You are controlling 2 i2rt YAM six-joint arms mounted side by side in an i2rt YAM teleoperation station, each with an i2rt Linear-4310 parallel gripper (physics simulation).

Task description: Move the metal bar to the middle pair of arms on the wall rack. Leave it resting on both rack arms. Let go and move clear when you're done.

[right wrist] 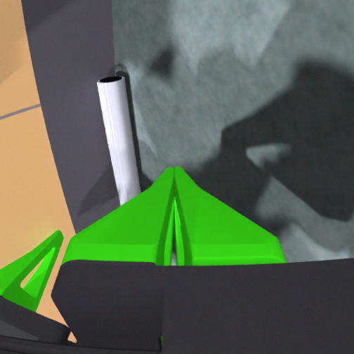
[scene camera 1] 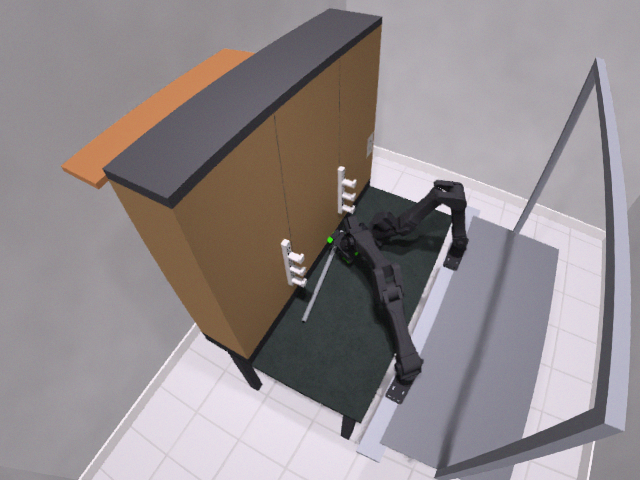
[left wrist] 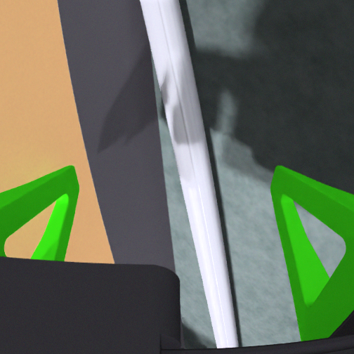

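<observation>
The metal bar [scene camera 1: 318,286] [left wrist: 200,200] [right wrist: 116,115] is a pale hollow tube lying on the dark green table top beside the foot of the brown wall. The wall rack has two white brackets, at left [scene camera 1: 285,260] and right [scene camera 1: 341,191], each with three arms; the middle arms [scene camera 1: 297,270] [scene camera 1: 348,196] hold nothing. My left gripper [scene camera 1: 343,246] [left wrist: 174,176] is open, its fingers on either side of the bar in its wrist view. My right gripper [right wrist: 173,178] is shut, its tips together and empty, with the bar passing below one finger. Its fingers are hidden in the scene view.
The brown wall [scene camera 1: 232,232] stands along the dark green table top [scene camera 1: 330,361], with a dark strip at its foot. The two arms are close together near the right bracket. One left-gripper finger [right wrist: 44,272] shows beside the right gripper. A grey frame [scene camera 1: 613,258] stands at the right.
</observation>
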